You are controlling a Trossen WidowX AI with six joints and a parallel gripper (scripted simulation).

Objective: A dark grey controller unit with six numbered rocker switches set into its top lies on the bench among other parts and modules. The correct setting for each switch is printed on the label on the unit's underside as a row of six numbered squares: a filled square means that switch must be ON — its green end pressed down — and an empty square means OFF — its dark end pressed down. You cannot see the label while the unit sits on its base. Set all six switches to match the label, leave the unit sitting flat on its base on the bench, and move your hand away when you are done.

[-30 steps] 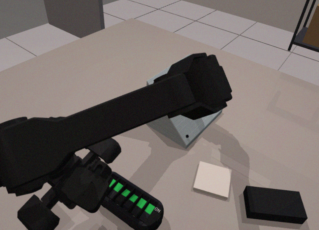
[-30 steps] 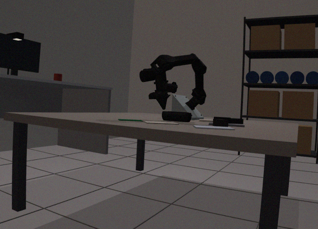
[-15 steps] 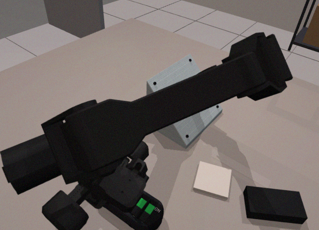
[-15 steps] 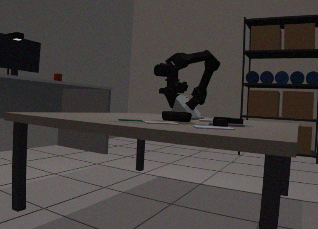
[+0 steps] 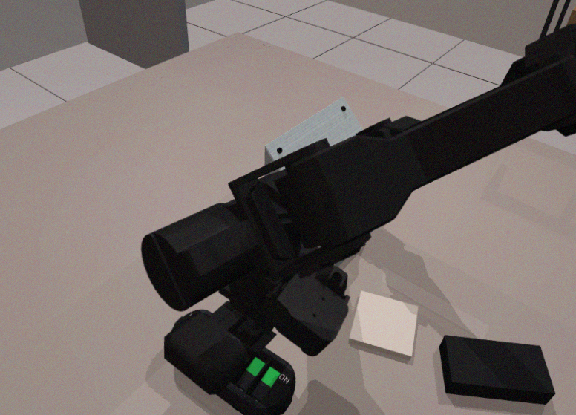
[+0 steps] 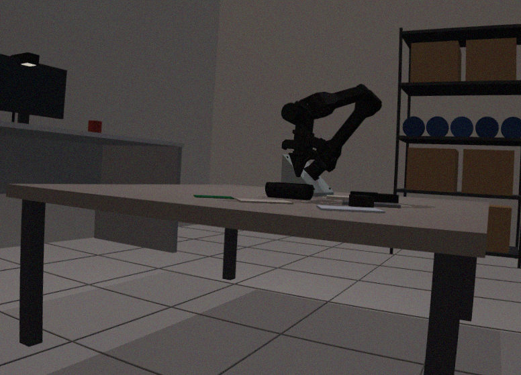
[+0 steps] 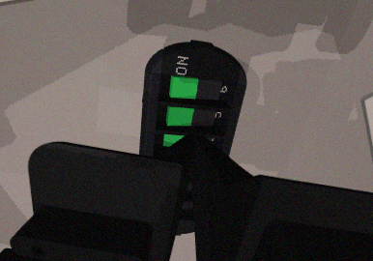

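Now: gripper tip 160 mm past the beige square tile, 100 mm to the right of it and 60 mm above it. From my gripper tip the other things lie so: black block: 240 mm to the left, 160 mm behind, 60 mm below; then pale sheet: 300 mm ahead, 220 mm to the left, 70 mm below; then thin green strip: 220 mm ahead, 180 mm to the right, 70 mm below.
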